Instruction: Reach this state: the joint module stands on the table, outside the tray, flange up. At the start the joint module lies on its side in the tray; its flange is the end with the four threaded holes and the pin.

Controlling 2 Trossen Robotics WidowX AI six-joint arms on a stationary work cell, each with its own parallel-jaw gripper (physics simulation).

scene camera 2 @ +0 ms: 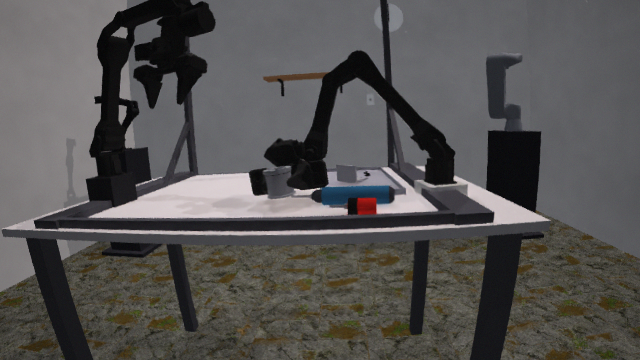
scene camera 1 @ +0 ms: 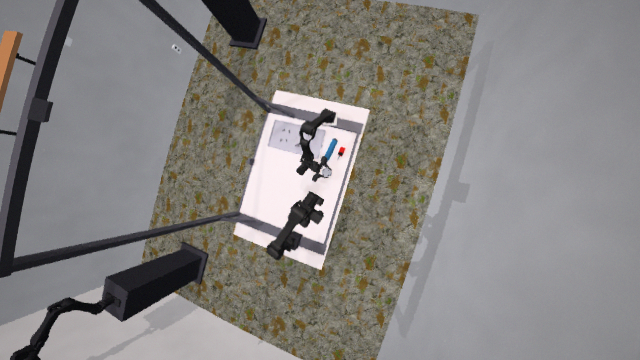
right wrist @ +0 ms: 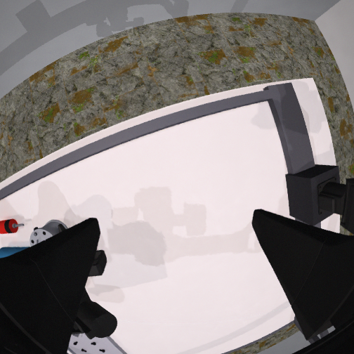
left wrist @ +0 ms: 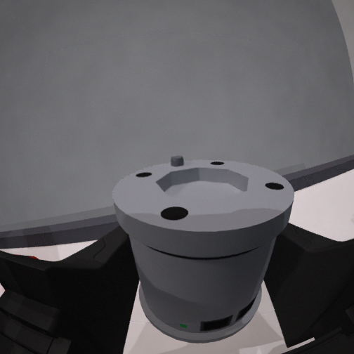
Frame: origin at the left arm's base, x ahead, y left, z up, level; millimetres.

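Seen in the pictures: left gripper, fingertip midpoint: (scene camera 2: 275, 185) (scene camera 1: 330, 174); right gripper, fingertip midpoint: (scene camera 2: 165, 106); left arm's base, origin of the base link: (scene camera 2: 440, 182) (scene camera 1: 330, 118); right arm's base, origin of the base link: (scene camera 2: 110, 175) (scene camera 1: 290, 241).
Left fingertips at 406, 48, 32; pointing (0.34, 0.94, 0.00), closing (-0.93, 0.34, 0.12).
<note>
Pixels of each thing's top centre, then the offset from my left fingertips to it, as dx, dy, dz. "pt": a spot on its surface instead.
- grey joint module, middle of its top: (scene camera 2: 278, 166) (scene camera 1: 326, 172) -9, -25, +36
- blue screwdriver, surface spot: (scene camera 2: 357, 195) (scene camera 1: 333, 150) pt -177, +0, -36
- shorter red screwdriver, middle of its top: (scene camera 2: 352, 197) (scene camera 1: 340, 153) -154, +50, -28
The grey joint module (scene camera 1: 326, 172) (scene camera 2: 279, 183) (left wrist: 200, 285) (right wrist: 42, 233) is outside the tray (scene camera 1: 272, 141) (scene camera 2: 400, 190), nearly upright, with its flange with the four holes and pin facing up. My left gripper (scene camera 1: 322, 169) (scene camera 2: 281, 180) (left wrist: 196, 217) is shut on its body, one finger on each side. In scene camera 2 the module's base is at or very close to the table top; whether it rests flat I cannot tell. My right gripper (scene camera 2: 166, 104) (right wrist: 177, 223) is open and empty, high above the table, at the left in scene camera 2.
A blue screwdriver (scene camera 1: 330, 149) (scene camera 2: 357, 195) lies beside the module, its thin shaft pointing towards the module's base. A shorter red screwdriver (scene camera 1: 341, 151) (scene camera 2: 367, 206) (right wrist: 7, 226) lies near it. A grey block (scene camera 2: 346, 173) stands at the tray. Dark frame bars edge the table.
</note>
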